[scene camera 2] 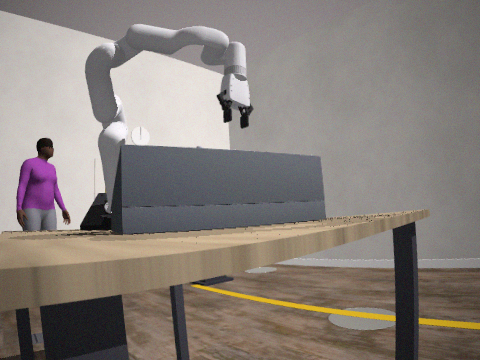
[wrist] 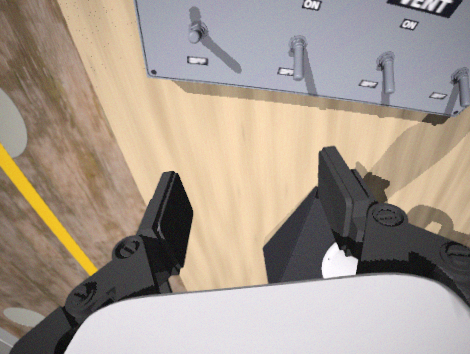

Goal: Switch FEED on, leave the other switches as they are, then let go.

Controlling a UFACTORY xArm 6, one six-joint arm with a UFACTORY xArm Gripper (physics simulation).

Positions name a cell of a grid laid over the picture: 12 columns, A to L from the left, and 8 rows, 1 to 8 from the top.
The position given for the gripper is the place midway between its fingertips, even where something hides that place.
Note:
In view: the gripper (scene camera 2: F3) and a grey switch panel (wrist: I2).
The gripper also shows in the wrist view (wrist: G5).

